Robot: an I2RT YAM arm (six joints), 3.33 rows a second.
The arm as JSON. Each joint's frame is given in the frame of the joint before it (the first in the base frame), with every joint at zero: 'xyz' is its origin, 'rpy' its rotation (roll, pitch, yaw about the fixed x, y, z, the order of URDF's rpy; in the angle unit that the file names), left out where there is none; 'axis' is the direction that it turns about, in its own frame. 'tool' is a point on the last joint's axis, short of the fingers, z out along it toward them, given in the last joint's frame.
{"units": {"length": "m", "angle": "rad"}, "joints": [
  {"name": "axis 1", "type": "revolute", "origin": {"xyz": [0.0, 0.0, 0.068]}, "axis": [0.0, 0.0, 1.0]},
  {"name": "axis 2", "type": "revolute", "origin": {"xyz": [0.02, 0.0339, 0.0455], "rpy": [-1.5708, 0.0, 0.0]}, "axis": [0.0, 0.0, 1.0]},
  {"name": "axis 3", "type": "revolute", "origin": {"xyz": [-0.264, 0.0, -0.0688], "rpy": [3.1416, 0.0, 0.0]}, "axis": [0.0, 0.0, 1.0]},
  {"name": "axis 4", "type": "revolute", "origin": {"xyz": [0.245, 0.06, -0.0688]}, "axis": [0.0, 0.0, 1.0]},
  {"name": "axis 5", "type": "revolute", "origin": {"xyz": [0.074, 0.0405, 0.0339], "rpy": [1.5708, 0.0, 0.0]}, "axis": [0.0, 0.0, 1.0]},
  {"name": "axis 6", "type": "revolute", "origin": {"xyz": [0.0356, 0.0, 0.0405], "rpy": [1.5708, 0.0, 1.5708]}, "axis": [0.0, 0.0, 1.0]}
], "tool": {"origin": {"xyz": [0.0, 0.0, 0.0], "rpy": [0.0, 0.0, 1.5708]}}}
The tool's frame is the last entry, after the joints.
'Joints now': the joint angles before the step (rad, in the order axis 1, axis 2, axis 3, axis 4, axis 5, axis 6). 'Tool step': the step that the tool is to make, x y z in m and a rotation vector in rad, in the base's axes. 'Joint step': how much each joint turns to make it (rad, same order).
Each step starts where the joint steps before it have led.
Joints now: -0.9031 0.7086 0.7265 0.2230 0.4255 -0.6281
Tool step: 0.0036 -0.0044 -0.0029 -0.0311 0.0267 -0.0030
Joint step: -0.0009 0.0221 -0.0185 0.0662 -0.0081 -0.0432
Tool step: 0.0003 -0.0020 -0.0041 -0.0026 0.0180 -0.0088
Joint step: -0.0060 0.0044 -0.0149 0.0173 -0.0015 -0.0175
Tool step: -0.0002 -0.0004 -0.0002 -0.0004 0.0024 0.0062
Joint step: -0.0043 0.0002 -0.0003 -0.0009 -0.0107 0.0007
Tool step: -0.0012 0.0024 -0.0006 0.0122 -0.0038 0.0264
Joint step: -0.0017 -0.0146 0.0004 -0.0294 -0.0245 0.0186
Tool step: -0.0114 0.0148 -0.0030 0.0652 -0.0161 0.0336
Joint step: -0.0062 -0.0887 0.0015 -0.1552 -0.0276 0.0639
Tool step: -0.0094 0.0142 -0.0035 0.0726 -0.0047 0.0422
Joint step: -0.0008 -0.0750 0.0122 -0.1609 -0.0356 0.0565
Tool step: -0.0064 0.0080 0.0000 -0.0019 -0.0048 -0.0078
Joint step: 0.0000 -0.0440 -0.0025 -0.0377 0.0080 0.0019
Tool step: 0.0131 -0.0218 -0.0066 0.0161 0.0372 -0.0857
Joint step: 0.0005 0.1074 -0.0110 0.0941 0.0837 -0.0306
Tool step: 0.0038 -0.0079 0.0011 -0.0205 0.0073 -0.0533
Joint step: -0.0007 0.0416 0.0001 0.0644 0.0505 -0.0258
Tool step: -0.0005 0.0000 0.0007 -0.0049 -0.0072 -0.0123
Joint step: 0.0000 -0.0001 -0.0003 0.0078 0.0125 0.0015
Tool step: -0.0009 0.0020 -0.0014 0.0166 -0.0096 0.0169
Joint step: 0.0001 -0.0112 0.0000 -0.0284 -0.0147 0.0217
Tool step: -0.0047 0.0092 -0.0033 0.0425 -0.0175 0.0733
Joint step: -0.0041 -0.0502 -0.0002 -0.0938 -0.0739 0.0500
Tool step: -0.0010 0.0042 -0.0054 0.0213 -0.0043 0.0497
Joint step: 0.0008 -0.0259 -0.0151 -0.0322 -0.0480 0.0198
